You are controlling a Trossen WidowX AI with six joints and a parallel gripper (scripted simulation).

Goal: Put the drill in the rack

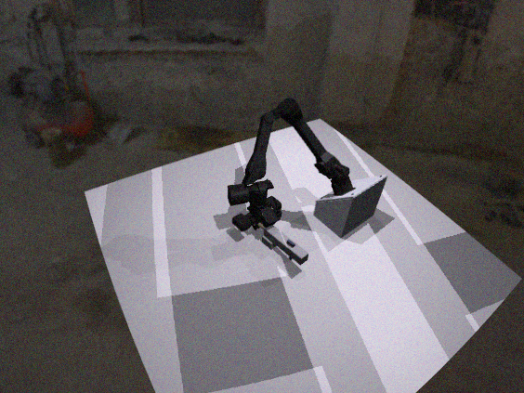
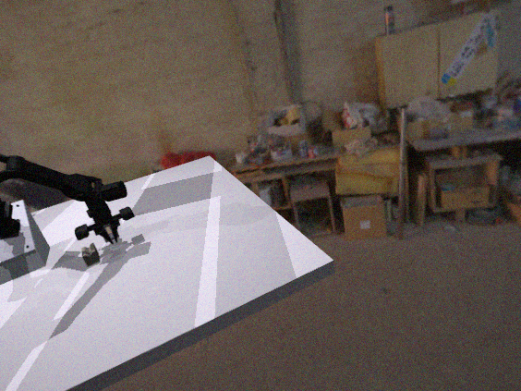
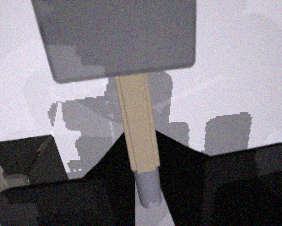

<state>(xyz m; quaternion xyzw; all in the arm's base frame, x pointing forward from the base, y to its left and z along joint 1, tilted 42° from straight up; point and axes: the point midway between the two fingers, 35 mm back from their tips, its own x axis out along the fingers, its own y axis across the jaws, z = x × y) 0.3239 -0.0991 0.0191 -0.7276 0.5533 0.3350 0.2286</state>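
The drill is 4 cm to the left of my gripper tip, 4 cm above it and 1 cm behind it. The rest, counted from my gripper tip: grey housing (13 cm to the left, 4 cm behind, 4 cm above); blue key (16 cm to the left, 4 cm behind, 4 cm above); rack (7 cm behind, 5 cm to the right, 1 cm above).
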